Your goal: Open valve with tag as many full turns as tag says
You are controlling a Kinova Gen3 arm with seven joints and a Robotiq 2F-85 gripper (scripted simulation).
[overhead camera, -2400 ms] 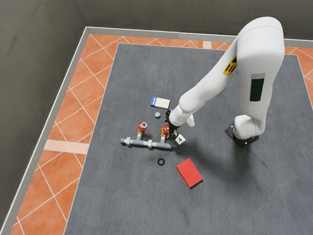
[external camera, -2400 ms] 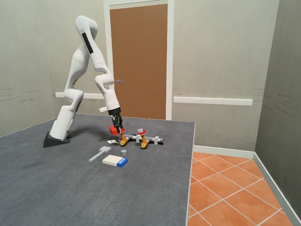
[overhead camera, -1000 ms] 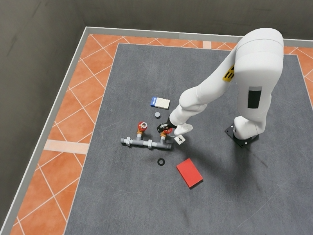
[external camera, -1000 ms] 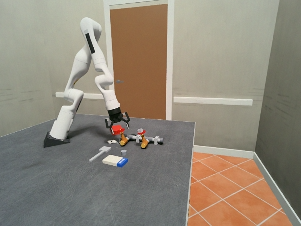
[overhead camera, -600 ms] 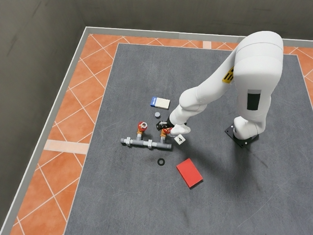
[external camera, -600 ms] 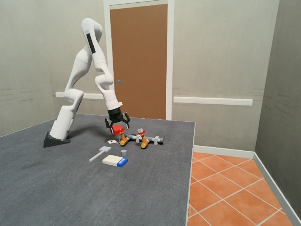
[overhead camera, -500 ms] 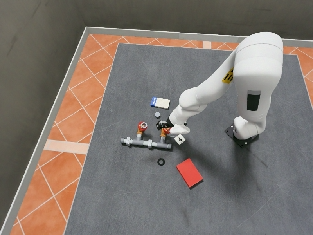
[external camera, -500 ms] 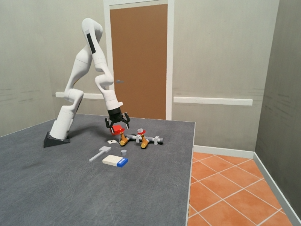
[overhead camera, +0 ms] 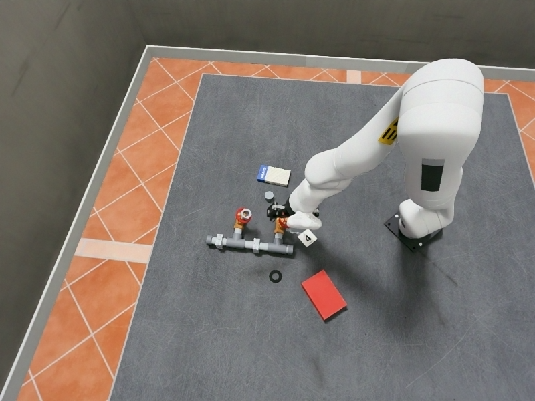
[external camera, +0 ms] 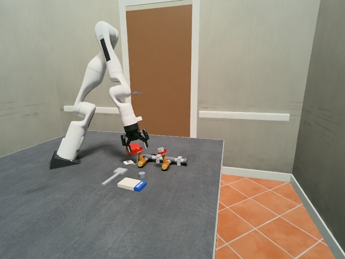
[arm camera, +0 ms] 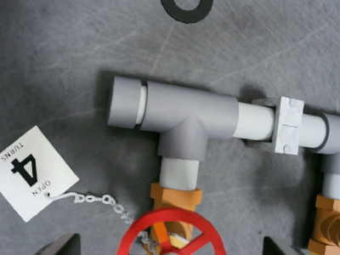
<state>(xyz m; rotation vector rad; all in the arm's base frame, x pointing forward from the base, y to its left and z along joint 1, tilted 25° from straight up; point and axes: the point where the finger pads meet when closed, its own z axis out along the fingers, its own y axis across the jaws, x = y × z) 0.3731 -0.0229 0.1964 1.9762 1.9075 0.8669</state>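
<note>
My hand is 9 cm above the white tag, 7 cm past it and 2 cm to the right of it. The rest, counted from my hand: grey paddle: 13 cm to the right, 9 cm below, 6 cm behind; blue box: 21 cm to the right, 8 cm below, 5 cm ahead; red block: 20 cm to the left, 12 cm behind, 8 cm below.
</note>
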